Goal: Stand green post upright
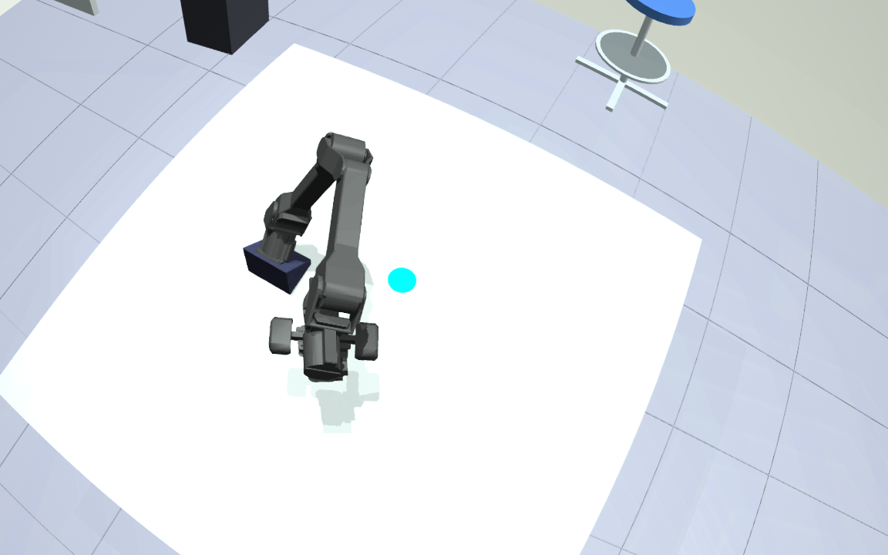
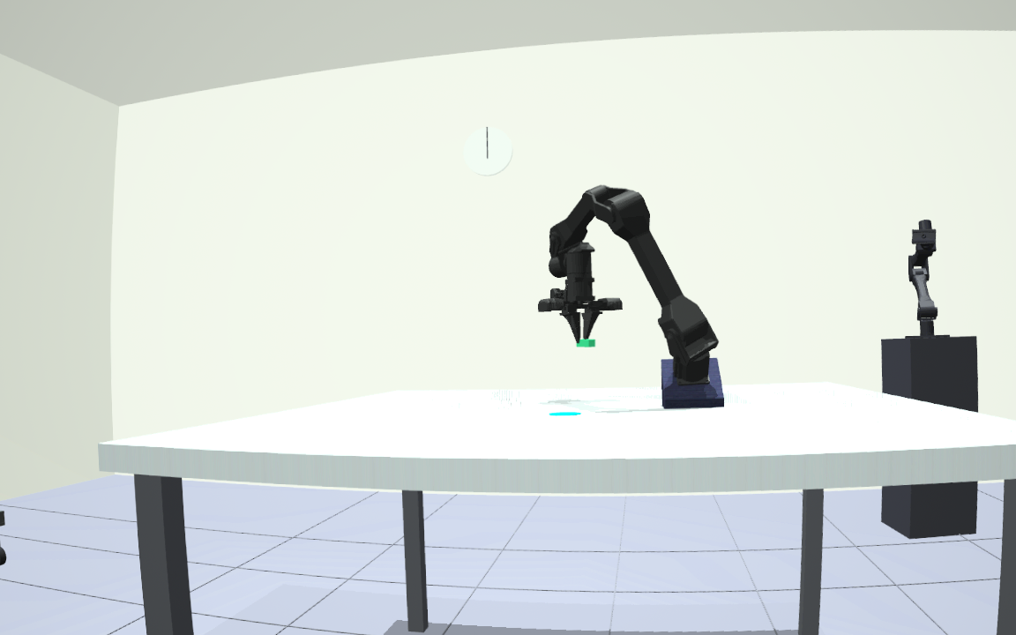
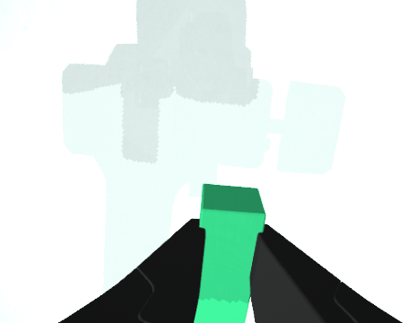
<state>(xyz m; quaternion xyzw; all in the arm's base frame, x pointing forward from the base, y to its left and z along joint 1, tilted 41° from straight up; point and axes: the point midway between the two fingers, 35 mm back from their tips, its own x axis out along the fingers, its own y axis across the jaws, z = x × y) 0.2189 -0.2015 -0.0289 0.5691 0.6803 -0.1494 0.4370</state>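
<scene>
Now: gripper tip 28 cm to the right of the cyan circle, 13 cm above it and 3 cm short of it. From my gripper tip the other things lie so: green post: 2 cm to the left, 1 cm behind.
</scene>
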